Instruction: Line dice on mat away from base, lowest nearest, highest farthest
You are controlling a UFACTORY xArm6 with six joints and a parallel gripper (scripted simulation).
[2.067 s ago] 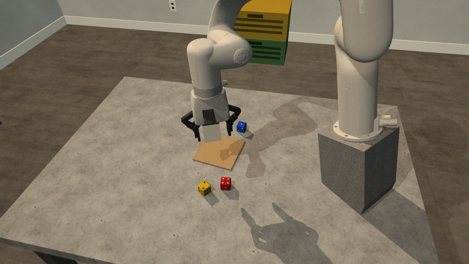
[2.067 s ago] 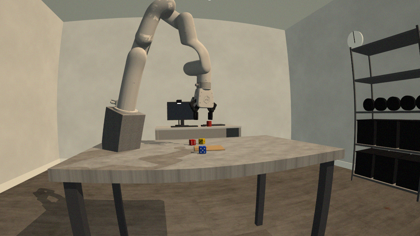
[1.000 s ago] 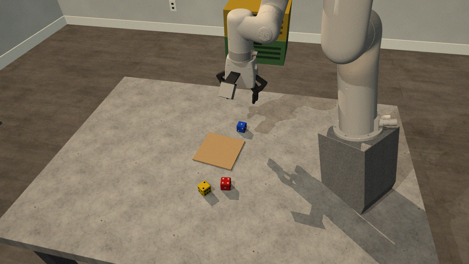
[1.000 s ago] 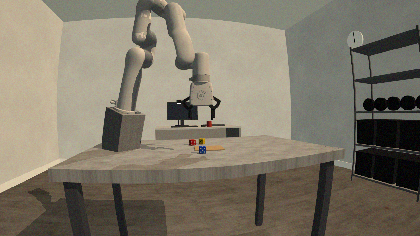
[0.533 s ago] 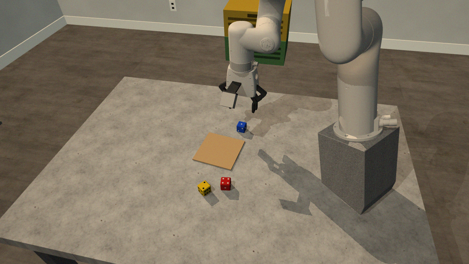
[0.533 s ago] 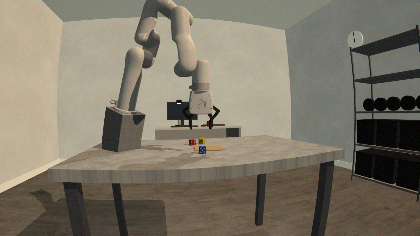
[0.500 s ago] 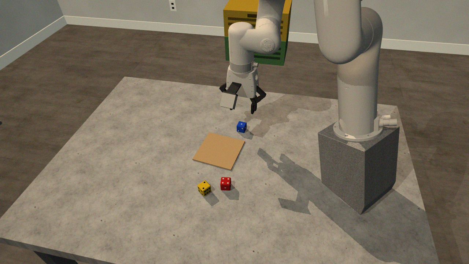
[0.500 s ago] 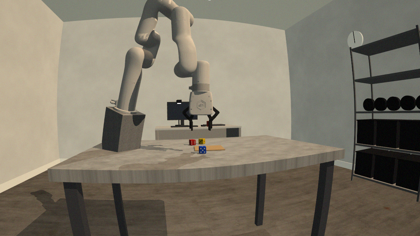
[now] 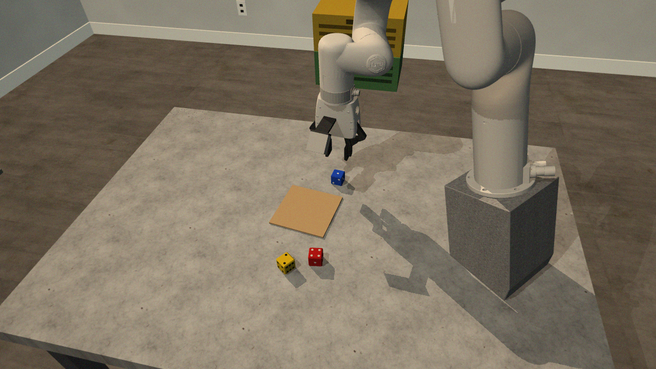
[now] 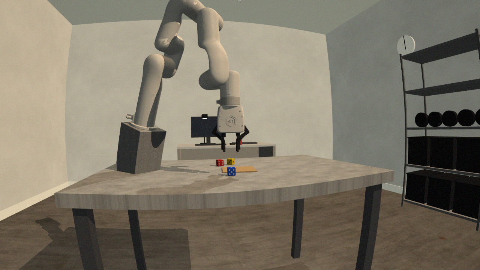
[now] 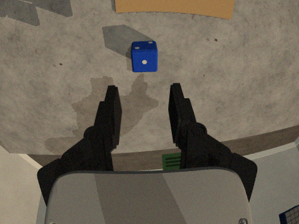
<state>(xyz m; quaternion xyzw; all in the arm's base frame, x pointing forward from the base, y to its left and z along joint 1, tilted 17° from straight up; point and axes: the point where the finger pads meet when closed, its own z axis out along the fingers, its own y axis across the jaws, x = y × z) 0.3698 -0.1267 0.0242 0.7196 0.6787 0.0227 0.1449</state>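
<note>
Right now the blue die is 9 cm below my hand. Round my hand: red die 1 cm behind, 26 cm to the left, 9 cm below; then yellow die 4 cm ahead, 29 cm to the left, 9 cm below; then mat 5 cm ahead, 12 cm to the left, 11 cm below.
</note>
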